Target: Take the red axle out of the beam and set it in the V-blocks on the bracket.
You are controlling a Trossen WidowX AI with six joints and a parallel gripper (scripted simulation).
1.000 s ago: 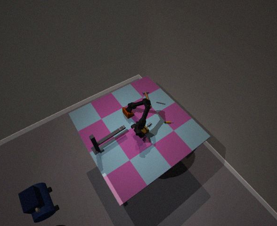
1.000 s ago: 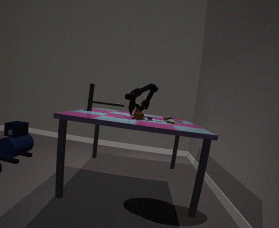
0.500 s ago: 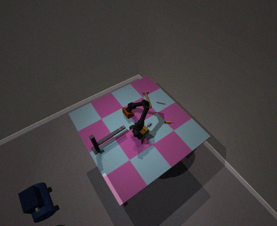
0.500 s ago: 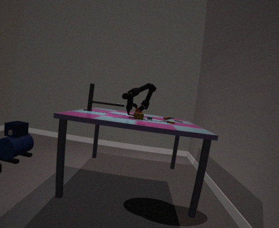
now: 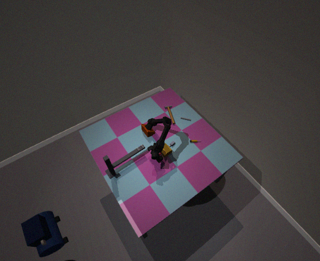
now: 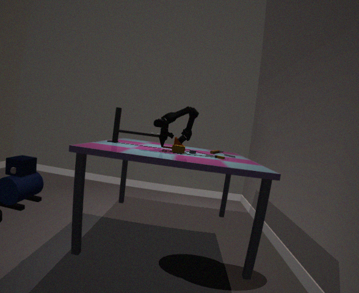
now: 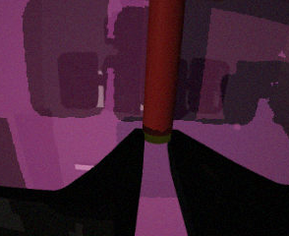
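My gripper tip is 2 cm past the yellow block and 13 cm to the right of it. The rest, counted from my gripper tip: screwdriver 4 cm ahead, 48 cm to the left, 1 cm below; then grey rod 27 cm behind, 57 cm to the left, 1 cm below.
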